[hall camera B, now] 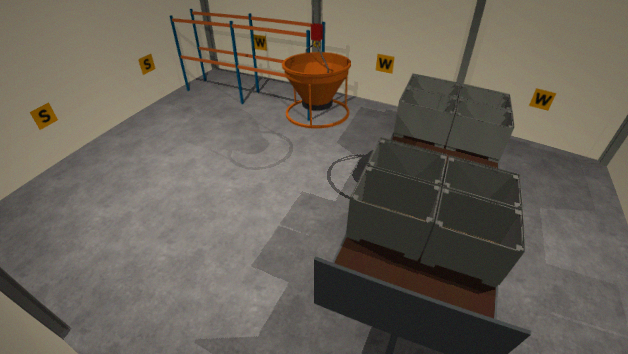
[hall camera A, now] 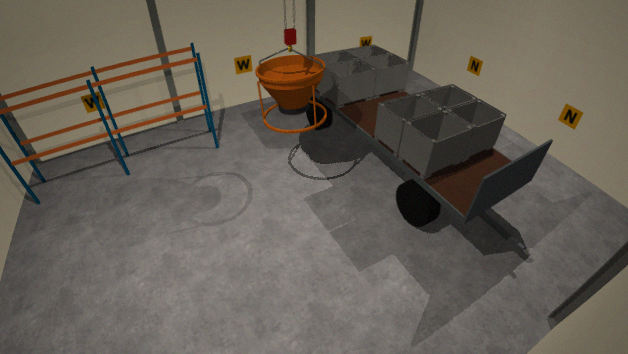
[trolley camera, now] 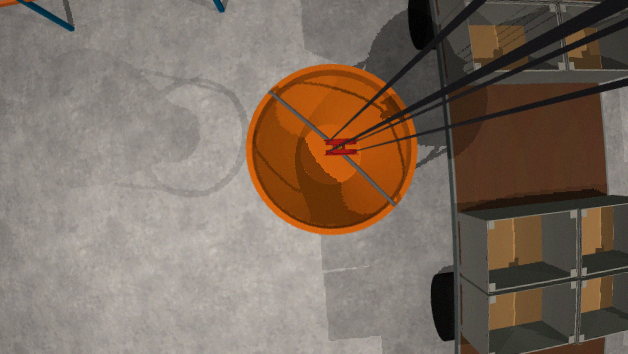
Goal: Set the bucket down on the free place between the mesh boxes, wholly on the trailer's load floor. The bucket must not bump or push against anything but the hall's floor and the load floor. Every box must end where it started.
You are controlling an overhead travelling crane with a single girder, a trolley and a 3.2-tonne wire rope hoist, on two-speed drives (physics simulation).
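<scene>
The orange bucket (hall camera A: 292, 92) (hall camera B: 316, 87) (trolley camera: 280, 150) hangs upright above the hall floor, its foot ring off the floor. My gripper, the hook (hall camera A: 290, 48) (hall camera B: 316, 44) (trolley camera: 340, 147) under the red block, is shut on the bucket's bail. In the trolley view the bucket is left of the trailer, its rim apart from the trailer's side edge. The brown load floor (hall camera A: 362, 112) (trolley camera: 530, 155) shows between the front mesh boxes (hall camera A: 450, 150) (hall camera B: 385, 232) (trolley camera: 472, 250) and the rear mesh boxes (hall camera A: 360, 87) (hall camera B: 425, 117) (trolley camera: 540, 77). In hall camera B the front boxes partly hide it.
A rack with blue posts (hall camera A: 108, 127) (hall camera B: 236, 65) and orange beams stands by the W wall, behind the bucket in hall camera B. The trailer's upright end board (hall camera A: 510, 180) (hall camera B: 415, 305) stands beyond the front boxes. Black wheels (hall camera A: 417, 202) (trolley camera: 443, 306) show under the trailer's side.
</scene>
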